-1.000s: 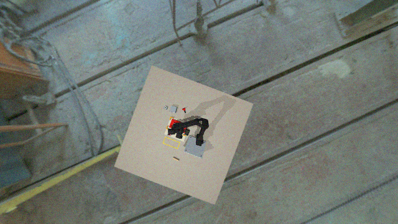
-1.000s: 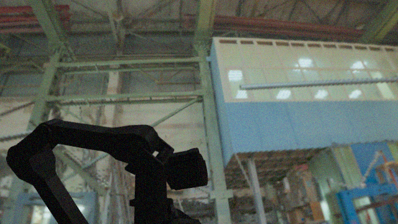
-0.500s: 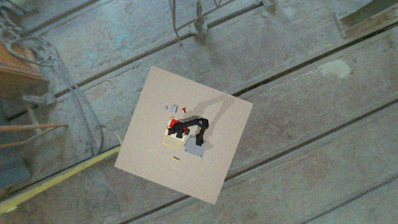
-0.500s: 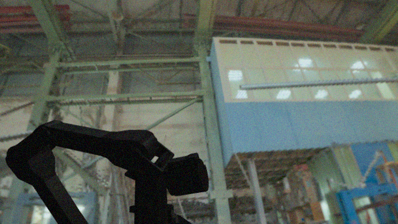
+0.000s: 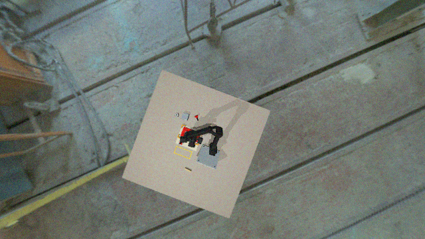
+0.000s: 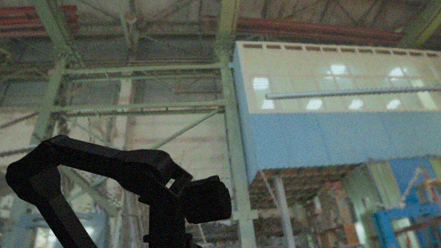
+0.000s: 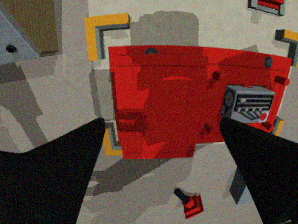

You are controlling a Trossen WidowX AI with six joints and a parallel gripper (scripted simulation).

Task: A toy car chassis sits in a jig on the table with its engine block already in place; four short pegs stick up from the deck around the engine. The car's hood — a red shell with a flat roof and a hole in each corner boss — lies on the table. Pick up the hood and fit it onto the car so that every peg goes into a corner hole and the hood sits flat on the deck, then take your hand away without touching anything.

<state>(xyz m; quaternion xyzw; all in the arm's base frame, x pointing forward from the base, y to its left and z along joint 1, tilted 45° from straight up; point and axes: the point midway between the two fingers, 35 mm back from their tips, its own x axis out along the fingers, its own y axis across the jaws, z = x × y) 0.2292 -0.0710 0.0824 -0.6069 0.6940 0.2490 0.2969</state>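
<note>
Right now my gripper tip is 2 cm above the red hood. Round my gripper tip: small brown piece 2 cm behind, 38 cm to the left, 5 cm below; small grey block 16 cm ahead, 18 cm to the right, 5 cm below; jig 7 cm ahead, 2 cm to the left, 5 cm below.
</note>
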